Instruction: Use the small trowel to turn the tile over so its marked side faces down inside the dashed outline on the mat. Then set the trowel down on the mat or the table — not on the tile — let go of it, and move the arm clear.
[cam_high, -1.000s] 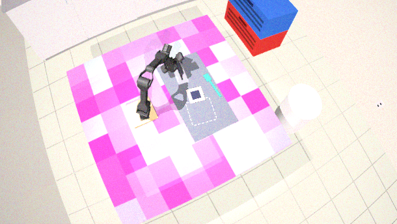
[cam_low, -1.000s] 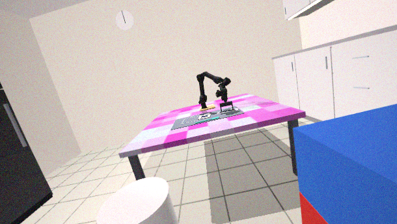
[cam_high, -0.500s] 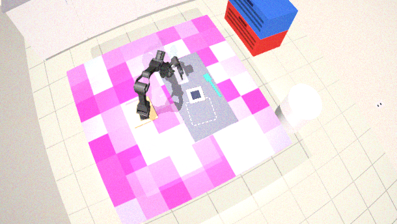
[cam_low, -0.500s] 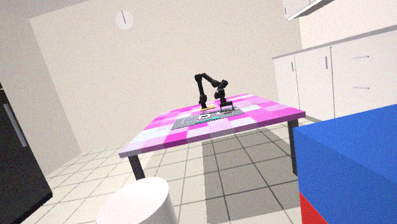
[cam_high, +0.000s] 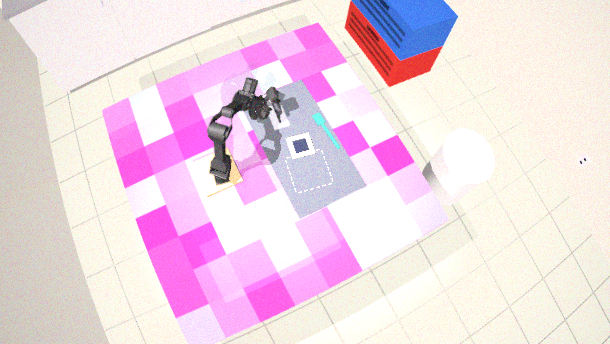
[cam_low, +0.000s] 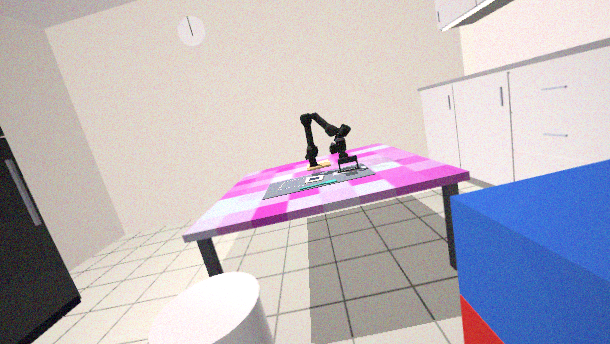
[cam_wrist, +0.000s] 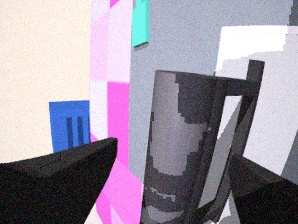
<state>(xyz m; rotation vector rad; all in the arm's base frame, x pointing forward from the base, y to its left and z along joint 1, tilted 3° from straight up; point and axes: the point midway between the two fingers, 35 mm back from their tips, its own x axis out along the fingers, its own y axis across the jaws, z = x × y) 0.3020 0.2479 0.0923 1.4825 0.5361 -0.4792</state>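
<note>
My gripper tip is 60 mm short of the white tile, 200 mm to the left of it and 70 mm above it. From my gripper tip the other things lie so: teal trowel: 200 mm ahead, 140 mm to the right, 70 mm below.
</note>
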